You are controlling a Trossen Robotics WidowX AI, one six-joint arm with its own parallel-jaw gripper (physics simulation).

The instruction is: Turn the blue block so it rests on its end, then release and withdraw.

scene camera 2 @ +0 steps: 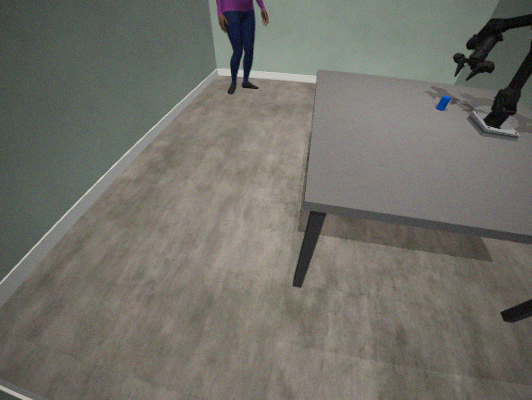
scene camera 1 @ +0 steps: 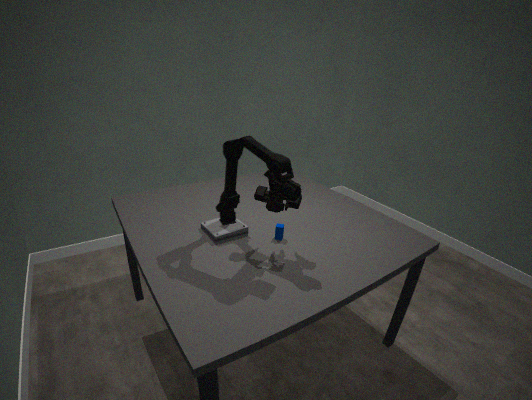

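Observation:
The blue block (scene camera 1: 279, 232) (scene camera 2: 443, 103) stands upright on its end on the table, its long side vertical, near the arm's base. My gripper (scene camera 1: 286, 207) (scene camera 2: 462, 77) points down above the block, with a clear gap between its fingertips and the block's top. In the scene camera 2 view its two fingers are spread apart with nothing between them. The gripper is open and does not touch the block. In the scene camera 1 view the fingers are dark and hard to make out.
The grey table (scene camera 1: 210, 335) (scene camera 2: 380, 165) carries the arm's light base plate (scene camera 1: 212, 232) (scene camera 2: 481, 123), close beside the block. The arm's shadow falls across the table top. A person (scene camera 2: 241, 40) in a purple top and blue trousers stands on the floor near the far wall.

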